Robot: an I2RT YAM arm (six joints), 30 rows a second.
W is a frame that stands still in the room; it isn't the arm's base.
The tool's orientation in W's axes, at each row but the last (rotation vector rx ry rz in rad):
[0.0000, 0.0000, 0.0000]
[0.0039, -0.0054, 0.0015]
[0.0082, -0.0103, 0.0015]
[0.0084, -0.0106, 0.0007]
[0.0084, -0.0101, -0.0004]
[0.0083, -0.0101, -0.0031]
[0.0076, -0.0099, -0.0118]
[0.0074, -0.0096, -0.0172]
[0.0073, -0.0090, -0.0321]
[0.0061, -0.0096, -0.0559]
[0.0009, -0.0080, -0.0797]
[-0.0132, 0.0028, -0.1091]
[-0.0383, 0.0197, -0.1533]
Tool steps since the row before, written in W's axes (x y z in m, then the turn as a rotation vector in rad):
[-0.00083, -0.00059, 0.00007, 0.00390, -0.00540, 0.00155]
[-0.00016, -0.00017, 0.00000, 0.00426, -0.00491, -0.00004]
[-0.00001, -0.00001, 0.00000, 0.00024, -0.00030, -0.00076]
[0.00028, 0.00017, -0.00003, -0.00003, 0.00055, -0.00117]
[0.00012, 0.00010, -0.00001, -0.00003, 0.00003, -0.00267]
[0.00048, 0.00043, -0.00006, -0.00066, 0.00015, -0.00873]
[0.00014, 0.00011, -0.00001, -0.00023, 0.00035, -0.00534]
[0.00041, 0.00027, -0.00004, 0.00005, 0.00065, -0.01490]
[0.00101, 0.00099, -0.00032, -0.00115, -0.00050, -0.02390]
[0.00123, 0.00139, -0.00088, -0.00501, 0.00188, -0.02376]
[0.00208, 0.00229, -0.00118, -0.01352, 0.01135, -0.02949]
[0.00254, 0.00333, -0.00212, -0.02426, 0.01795, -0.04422]
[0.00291, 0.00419, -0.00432, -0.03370, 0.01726, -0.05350]
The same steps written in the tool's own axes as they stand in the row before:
[-0.00083, -0.00059, 0.00007, 0.00390, -0.00540, 0.00155]
[-0.00016, -0.00017, 0.00000, 0.00425, -0.00492, -0.00004]
[-0.00001, -0.00001, 0.00000, 0.00023, -0.00031, -0.00076]
[0.00028, 0.00017, -0.00003, -0.00004, 0.00054, -0.00117]
[0.00012, 0.00010, -0.00001, -0.00006, 0.00001, -0.00267]
[0.00048, 0.00043, -0.00007, -0.00075, 0.00008, -0.00872]
[0.00014, 0.00011, -0.00001, -0.00029, 0.00031, -0.00534]
[0.00040, 0.00028, -0.00005, -0.00010, 0.00054, -0.01490]
[0.00097, 0.00102, -0.00034, -0.00135, -0.00071, -0.02388]
[0.00114, 0.00145, -0.00090, -0.00533, 0.00145, -0.02372]
[0.00188, 0.00245, -0.00120, -0.01461, 0.01020, -0.02939]
[0.00217, 0.00361, -0.00207, -0.02598, 0.01579, -0.04407]
[0.00231, 0.00475, -0.00410, -0.03505, 0.01403, -0.05358]

